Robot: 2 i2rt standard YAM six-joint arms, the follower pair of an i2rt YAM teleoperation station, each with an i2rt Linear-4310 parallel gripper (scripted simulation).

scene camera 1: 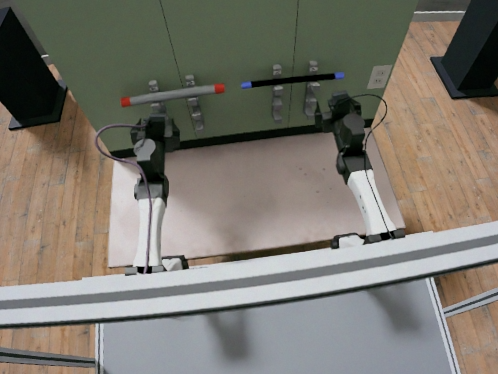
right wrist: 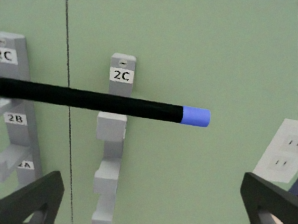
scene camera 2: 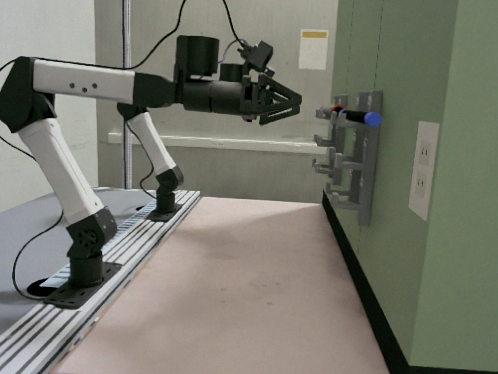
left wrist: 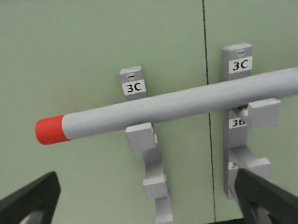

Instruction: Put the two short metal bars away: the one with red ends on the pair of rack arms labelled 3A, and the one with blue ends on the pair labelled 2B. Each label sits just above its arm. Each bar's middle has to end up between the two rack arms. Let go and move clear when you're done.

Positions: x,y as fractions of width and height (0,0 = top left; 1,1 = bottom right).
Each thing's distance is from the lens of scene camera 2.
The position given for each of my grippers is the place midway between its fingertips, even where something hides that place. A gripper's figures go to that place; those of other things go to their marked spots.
my right gripper (scene camera 2: 0.60,0.28): 74 cm
outlet plate (scene camera 2: 0.86,0.35): 55 cm
